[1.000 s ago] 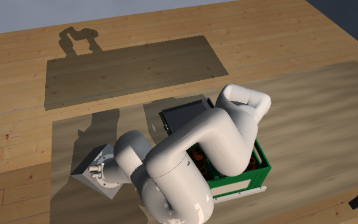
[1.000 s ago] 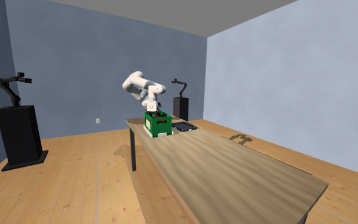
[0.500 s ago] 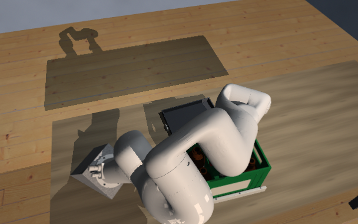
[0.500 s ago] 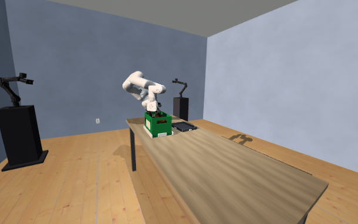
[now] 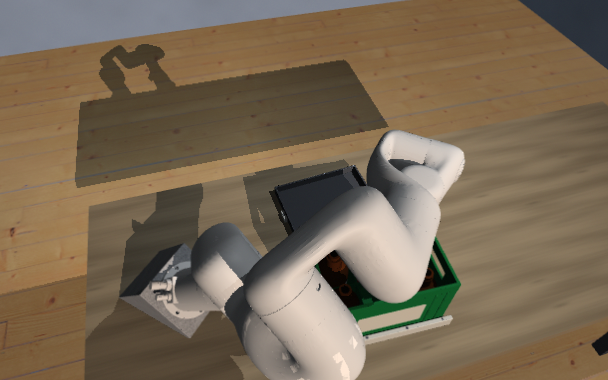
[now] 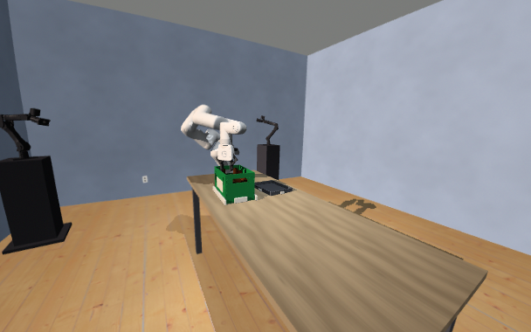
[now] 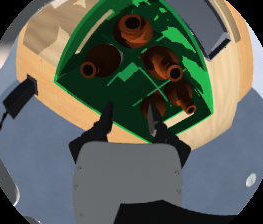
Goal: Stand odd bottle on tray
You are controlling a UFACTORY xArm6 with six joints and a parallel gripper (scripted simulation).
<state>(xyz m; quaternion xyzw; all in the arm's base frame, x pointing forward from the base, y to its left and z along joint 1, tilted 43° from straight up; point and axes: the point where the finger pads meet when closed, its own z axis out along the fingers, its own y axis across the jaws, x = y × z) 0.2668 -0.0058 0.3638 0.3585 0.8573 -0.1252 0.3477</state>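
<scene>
Right now the green crate is 1 cm ahead of my hand, 4 cm to the left of it and 10 cm below it. The rest, counted from my hand: dark tray (4 cm ahead, 34 cm to the left, 17 cm below).
</scene>
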